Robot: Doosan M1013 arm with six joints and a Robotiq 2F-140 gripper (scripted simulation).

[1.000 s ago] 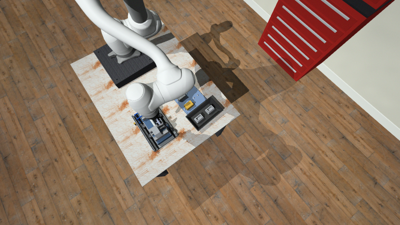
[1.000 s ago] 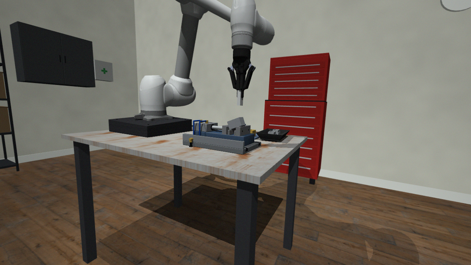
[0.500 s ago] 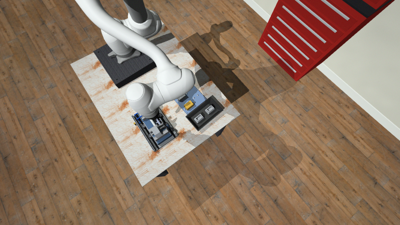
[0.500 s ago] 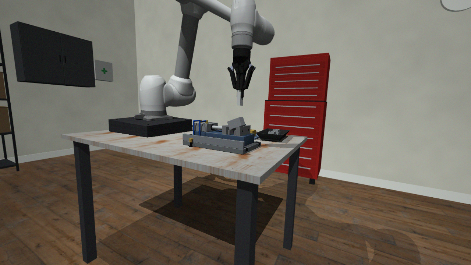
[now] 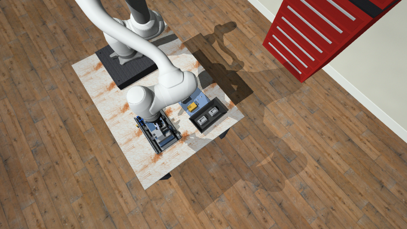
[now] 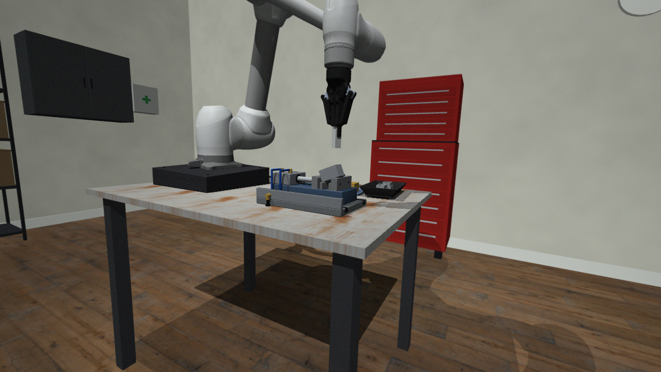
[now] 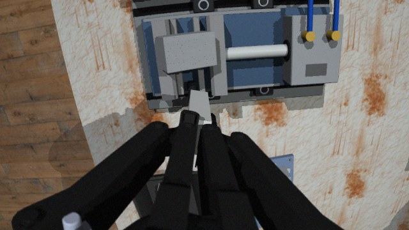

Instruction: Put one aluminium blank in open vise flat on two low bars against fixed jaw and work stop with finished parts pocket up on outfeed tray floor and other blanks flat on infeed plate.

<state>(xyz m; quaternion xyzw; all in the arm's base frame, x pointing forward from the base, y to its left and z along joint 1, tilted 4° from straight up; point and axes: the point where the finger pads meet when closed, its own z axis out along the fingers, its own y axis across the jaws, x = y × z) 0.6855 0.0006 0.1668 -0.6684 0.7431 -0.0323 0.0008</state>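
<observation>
My gripper is now 10 mm short of the aluminium blank, 40 mm to the left of it and 110 mm above it. The rest, counted from my hand: moving jaw: 20 mm behind, 30 mm to the right, 140 mm below; then piston rod: 80 mm behind, 40 mm to the right, 140 mm below; then work stop: 20 mm to the left, 120 mm below.
</observation>
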